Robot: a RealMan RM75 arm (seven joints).
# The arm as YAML. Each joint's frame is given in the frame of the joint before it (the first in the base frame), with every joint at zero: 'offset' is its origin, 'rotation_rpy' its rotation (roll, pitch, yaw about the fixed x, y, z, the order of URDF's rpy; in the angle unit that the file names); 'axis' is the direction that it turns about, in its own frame. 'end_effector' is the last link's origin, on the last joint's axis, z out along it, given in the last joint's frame.
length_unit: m
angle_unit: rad
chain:
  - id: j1
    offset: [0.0, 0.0, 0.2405]
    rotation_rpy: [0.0, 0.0, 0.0]
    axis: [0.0, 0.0, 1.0]
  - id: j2
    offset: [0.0, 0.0, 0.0]
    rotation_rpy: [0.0, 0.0, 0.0]
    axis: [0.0, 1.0, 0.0]
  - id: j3
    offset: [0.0, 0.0, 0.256]
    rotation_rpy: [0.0, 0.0, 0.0]
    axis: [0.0, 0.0, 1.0]
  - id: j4
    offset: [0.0, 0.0, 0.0]
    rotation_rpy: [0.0, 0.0, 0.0]
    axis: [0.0, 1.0, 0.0]
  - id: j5
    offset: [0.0, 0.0, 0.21]
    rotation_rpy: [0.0, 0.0, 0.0]
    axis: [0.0, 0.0, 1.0]
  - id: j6
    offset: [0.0, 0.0, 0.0]
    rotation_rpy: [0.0, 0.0, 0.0]
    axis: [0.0, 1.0, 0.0]
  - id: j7
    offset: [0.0, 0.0, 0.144]
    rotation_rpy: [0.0, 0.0, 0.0]
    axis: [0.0, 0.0, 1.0]
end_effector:
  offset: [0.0, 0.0, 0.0]
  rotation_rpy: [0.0, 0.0, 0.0]
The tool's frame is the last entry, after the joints.
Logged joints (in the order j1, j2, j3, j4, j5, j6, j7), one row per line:
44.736, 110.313, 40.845, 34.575, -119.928, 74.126, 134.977
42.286, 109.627, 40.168, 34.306, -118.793, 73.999, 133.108
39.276, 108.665, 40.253, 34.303, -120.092, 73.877, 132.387
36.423, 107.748, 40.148, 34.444, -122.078, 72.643, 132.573
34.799, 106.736, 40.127, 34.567, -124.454, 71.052, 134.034
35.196, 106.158, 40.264, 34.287, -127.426, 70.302, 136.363
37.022, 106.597, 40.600, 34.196, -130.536, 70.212, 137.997
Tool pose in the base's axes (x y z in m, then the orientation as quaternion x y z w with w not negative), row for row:
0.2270, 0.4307, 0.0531, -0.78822, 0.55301, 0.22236, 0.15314
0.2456, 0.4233, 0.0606, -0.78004, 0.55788, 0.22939, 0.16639
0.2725, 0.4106, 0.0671, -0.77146, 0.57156, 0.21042, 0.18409
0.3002, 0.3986, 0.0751, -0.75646, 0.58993, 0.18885, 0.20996
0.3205, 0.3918, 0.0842, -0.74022, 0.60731, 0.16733, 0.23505
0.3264, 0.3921, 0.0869, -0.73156, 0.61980, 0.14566, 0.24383
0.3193, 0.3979, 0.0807, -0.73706, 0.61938, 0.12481, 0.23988
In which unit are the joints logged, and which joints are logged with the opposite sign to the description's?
The joints are logged in degrees. Opposite sign: j3, j4, j6.
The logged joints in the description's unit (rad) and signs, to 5 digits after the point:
0.78079, 1.92533, -0.71288, -0.60345, -2.09314, -1.29374, 2.35579
0.73803, 1.91335, -0.70106, -0.59875, -2.07333, -1.29153, 2.32317
0.68550, 1.89656, -0.70255, -0.59870, -2.09600, -1.28940, 2.31059
0.63570, 1.88056, -0.70071, -0.60116, -2.13066, -1.26786, 2.31384
0.60736, 1.86289, -0.70035, -0.60331, -2.17213, -1.24009, 2.33933
0.61429, 1.85281, -0.70274, -0.59842, -2.22400, -1.22700, 2.37998
0.64616, 1.86047, -0.70860, -0.59683, -2.27828, -1.22543, 2.40850

